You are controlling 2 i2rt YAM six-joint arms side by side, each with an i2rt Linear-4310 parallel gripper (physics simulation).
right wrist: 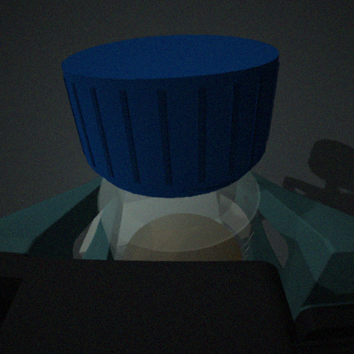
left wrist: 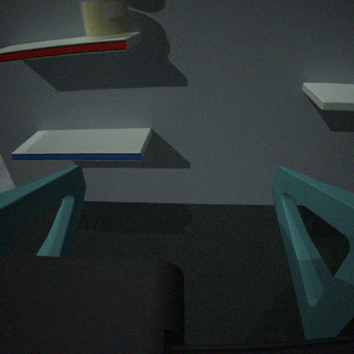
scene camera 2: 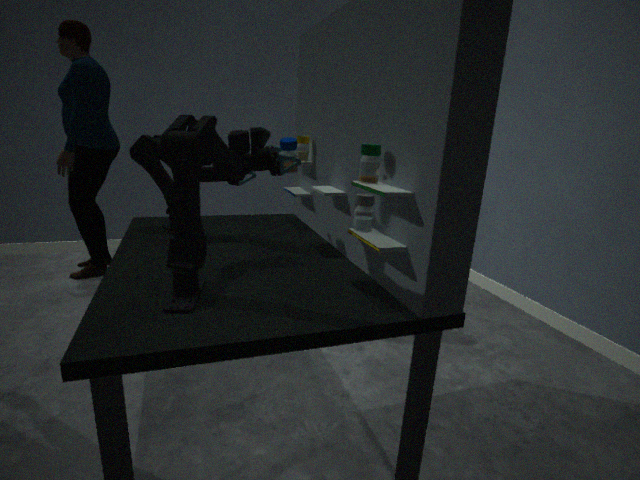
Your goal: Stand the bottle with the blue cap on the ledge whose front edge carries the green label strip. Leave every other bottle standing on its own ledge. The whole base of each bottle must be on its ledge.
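Frame: origin at the left arm's base, x ahead, y left, z up, level; centimetres.
Seen in the pictures: left gripper, fingertip midpoint: (scene camera 2: 252, 173); right gripper, fingertip midpoint: (scene camera 2: 298, 158); right arm's base at its link origin: (scene camera 2: 186, 295).
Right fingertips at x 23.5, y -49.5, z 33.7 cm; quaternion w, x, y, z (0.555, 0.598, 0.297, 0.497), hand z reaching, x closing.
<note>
Offsets run from my right fingertips to a thing's top centre. Level surfaces: height alone.
The blue-capped bottle {dx -3.2, dy +1.0, dz +6.6 cm} (scene camera 2: 288, 146) (right wrist: 172, 115) is upright in the air, clear body with orange-brown contents. My right gripper (scene camera 2: 289, 164) (right wrist: 179, 177) is shut on its body below the cap. The green-strip ledge {dx +0.8, dy -35.8, dz -4.2 cm} (scene camera 2: 395, 189) bears a green-capped bottle {dx +2.8, dy -29.5, dz +6.3 cm} (scene camera 2: 370, 164). A grey-capped bottle {dx +2.6, dy -29.0, dz -7.7 cm} (scene camera 2: 363, 214) stands on the yellow-strip ledge {dx +0.8, dy -35.8, dz -18.2 cm} (scene camera 2: 387, 242) below. A yellow-capped bottle {dx +26.2, dy +32.6, dz +6.3 cm} (scene camera 2: 303, 146) (left wrist: 106, 20), partly hidden, stands on the red-strip ledge (left wrist: 65, 49). My left gripper (left wrist: 178, 176) is open and empty; in the scene view it is largely hidden behind the right arm.
A blue-strip ledge {dx +28.9, dy +39.1, dz -18.2 cm} (scene camera 2: 298, 191) (left wrist: 82, 142) and another pale ledge {dx +14.9, dy +1.6, dz -11.2 cm} (scene camera 2: 328, 190) (left wrist: 336, 96) project from the wall panel (scene camera 2: 382, 98). The dark table {dz -33.7 cm} (scene camera 2: 268, 315) lies below. A frame post (scene camera 2: 478, 103) stands at the panel's near edge. A person (scene camera 2: 85, 103) stands beyond the table.
</note>
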